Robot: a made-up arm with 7 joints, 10 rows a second.
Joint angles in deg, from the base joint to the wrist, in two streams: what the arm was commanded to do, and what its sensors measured. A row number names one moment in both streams.
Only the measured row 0 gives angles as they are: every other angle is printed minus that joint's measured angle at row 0.
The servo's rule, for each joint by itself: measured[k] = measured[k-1] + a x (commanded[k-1-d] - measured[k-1]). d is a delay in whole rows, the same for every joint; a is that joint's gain. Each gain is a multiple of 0.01, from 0.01 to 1. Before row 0 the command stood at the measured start. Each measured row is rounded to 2 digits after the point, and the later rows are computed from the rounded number. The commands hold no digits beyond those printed.
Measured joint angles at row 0:
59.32 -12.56 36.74 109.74 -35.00 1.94 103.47
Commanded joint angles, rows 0 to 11:
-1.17 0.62 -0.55 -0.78 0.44 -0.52 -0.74
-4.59 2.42 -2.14 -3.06 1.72 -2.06 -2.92
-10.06 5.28 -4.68 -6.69 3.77 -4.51 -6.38
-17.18 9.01 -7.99 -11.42 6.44 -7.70 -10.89
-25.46 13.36 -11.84 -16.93 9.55 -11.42 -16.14
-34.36 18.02 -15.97 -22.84 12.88 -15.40 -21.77
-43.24 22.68 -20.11 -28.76 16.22 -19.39 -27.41
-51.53 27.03 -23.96 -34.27 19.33 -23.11 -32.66
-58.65 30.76 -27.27 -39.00 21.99 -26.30 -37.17
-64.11 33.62 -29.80 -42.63 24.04 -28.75 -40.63
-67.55 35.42 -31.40 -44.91 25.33 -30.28 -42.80
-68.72 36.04 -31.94 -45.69 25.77 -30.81 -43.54
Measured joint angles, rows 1 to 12:
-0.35 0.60 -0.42 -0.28 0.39 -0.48 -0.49
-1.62 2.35 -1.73 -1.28 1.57 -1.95 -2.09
-4.15 5.16 -3.97 -3.23 3.53 -4.33 -4.92
-8.06 8.86 -7.03 -6.18 6.12 -7.46 -8.86
-13.28 13.18 -10.69 -10.05 9.17 -11.14 -13.66
-19.60 17.83 -14.70 -14.65 12.47 -15.10 -19.01
-26.69 22.49 -18.81 -19.73 15.81 -19.09 -24.55
-34.14 26.85 -22.72 -24.96 18.94 -22.83 -29.90
-41.49 30.60 -26.18 -30.01 21.65 -26.06 -34.70
-48.28 33.50 -28.93 -34.55 23.78 -28.56 -38.61
-54.06 35.34 -30.81 -38.28 25.16 -30.16 -41.38
-58.46 36.01 -31.67 -40.95 25.70 -30.76 -42.81
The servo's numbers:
d 0
a 0.30 0.96 0.76 0.36 0.89 0.93 0.66

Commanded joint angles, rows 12 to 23:
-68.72 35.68 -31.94 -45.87 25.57 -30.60 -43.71
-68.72 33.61 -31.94 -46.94 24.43 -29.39 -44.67
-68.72 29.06 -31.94 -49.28 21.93 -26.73 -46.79
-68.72 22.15 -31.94 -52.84 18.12 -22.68 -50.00
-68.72 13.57 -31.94 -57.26 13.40 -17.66 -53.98
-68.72 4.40 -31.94 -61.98 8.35 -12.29 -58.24
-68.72 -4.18 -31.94 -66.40 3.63 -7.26 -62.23
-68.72 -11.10 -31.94 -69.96 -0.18 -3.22 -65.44
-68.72 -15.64 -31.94 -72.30 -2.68 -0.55 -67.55
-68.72 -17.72 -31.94 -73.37 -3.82 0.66 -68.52
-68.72 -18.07 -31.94 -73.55 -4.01 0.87 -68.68
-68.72 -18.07 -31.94 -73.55 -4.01 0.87 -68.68
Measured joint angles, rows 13 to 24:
-61.54 35.69 -31.88 -42.72 25.58 -30.61 -43.40
-63.69 33.69 -31.93 -44.24 24.56 -29.48 -44.24
-65.20 29.25 -31.94 -46.05 22.22 -26.92 -45.92
-66.26 22.43 -31.94 -48.49 18.57 -22.98 -48.61
-67.00 13.92 -31.94 -51.65 13.97 -18.03 -52.15
-67.52 4.78 -31.94 -55.37 8.97 -12.69 -56.17
-67.88 -3.82 -31.94 -59.34 4.22 -7.64 -60.17
-68.13 -10.81 -31.94 -63.16 0.30 -3.53 -63.65
-68.31 -15.45 -31.94 -66.45 -2.35 -0.76 -66.22
-68.43 -17.63 -31.94 -68.94 -3.66 0.56 -67.74
-68.52 -18.05 -31.94 -70.60 -3.97 0.85 -68.36
-68.58 -18.07 -31.94 -71.66 -4.01 0.87 -68.57

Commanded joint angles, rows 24 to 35:
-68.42 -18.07 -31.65 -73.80 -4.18 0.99 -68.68
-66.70 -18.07 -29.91 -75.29 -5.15 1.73 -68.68
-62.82 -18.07 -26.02 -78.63 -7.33 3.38 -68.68
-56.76 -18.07 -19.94 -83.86 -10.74 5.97 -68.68
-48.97 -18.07 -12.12 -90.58 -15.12 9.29 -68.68
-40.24 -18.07 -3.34 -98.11 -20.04 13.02 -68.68
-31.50 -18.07 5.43 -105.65 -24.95 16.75 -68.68
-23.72 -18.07 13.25 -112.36 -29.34 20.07 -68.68
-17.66 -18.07 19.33 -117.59 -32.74 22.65 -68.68
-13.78 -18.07 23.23 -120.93 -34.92 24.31 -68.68
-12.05 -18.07 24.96 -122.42 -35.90 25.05 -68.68
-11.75 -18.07 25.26 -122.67 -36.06 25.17 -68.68
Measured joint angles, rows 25 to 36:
-68.53 -18.07 -31.72 -72.43 -4.16 0.98 -68.64
-67.98 -18.07 -30.34 -73.46 -5.04 1.68 -68.67
-66.43 -18.07 -27.06 -75.32 -7.08 3.26 -68.68
-63.53 -18.07 -21.65 -78.39 -10.34 5.78 -68.68
-59.16 -18.07 -14.41 -82.78 -14.59 9.04 -68.68
-53.48 -18.07 -6.00 -88.30 -19.44 12.74 -68.68
-46.89 -18.07 2.69 -94.55 -24.34 16.47 -68.68
-39.94 -18.07 10.72 -100.96 -28.79 19.82 -68.68
-33.26 -18.07 17.26 -106.95 -32.31 22.45 -68.68
-27.42 -18.07 21.80 -111.98 -34.63 24.18 -68.68
-22.81 -18.07 24.20 -115.74 -35.76 24.99 -68.68
-19.49 -18.07 25.01 -118.23 -36.03 25.16 -68.68

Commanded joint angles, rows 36 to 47:
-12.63 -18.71 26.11 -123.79 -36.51 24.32 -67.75
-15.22 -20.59 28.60 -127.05 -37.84 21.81 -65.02
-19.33 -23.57 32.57 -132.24 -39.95 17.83 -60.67
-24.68 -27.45 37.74 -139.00 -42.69 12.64 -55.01
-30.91 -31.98 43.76 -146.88 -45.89 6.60 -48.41
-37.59 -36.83 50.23 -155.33 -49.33 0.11 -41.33
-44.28 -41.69 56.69 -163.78 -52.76 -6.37 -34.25
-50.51 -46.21 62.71 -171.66 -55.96 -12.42 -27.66
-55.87 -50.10 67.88 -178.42 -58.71 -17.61 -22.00
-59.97 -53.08 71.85 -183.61 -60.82 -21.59 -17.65
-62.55 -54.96 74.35 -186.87 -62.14 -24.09 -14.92
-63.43 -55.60 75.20 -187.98 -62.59 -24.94 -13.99
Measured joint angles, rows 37 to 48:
-17.43 -18.68 25.85 -120.23 -36.46 24.38 -68.07
-16.77 -20.51 27.94 -122.69 -37.69 21.99 -66.06
-17.54 -23.45 31.46 -126.13 -39.70 18.12 -62.50
-19.68 -27.29 36.23 -130.76 -42.36 13.02 -57.56
-23.05 -31.79 41.95 -136.56 -45.50 7.05 -51.52
-27.41 -36.63 48.24 -143.32 -48.91 0.60 -44.79
-32.47 -41.49 54.66 -150.69 -52.34 -5.88 -37.83
-37.88 -46.02 60.78 -158.24 -55.56 -11.96 -31.12
-43.28 -49.94 66.18 -165.50 -58.36 -17.21 -25.10
-48.29 -52.95 70.49 -172.02 -60.55 -21.28 -20.18
-52.57 -54.88 73.42 -177.37 -61.97 -23.89 -16.71
-55.83 -55.57 74.77 -181.19 -62.52 -24.87 -14.91

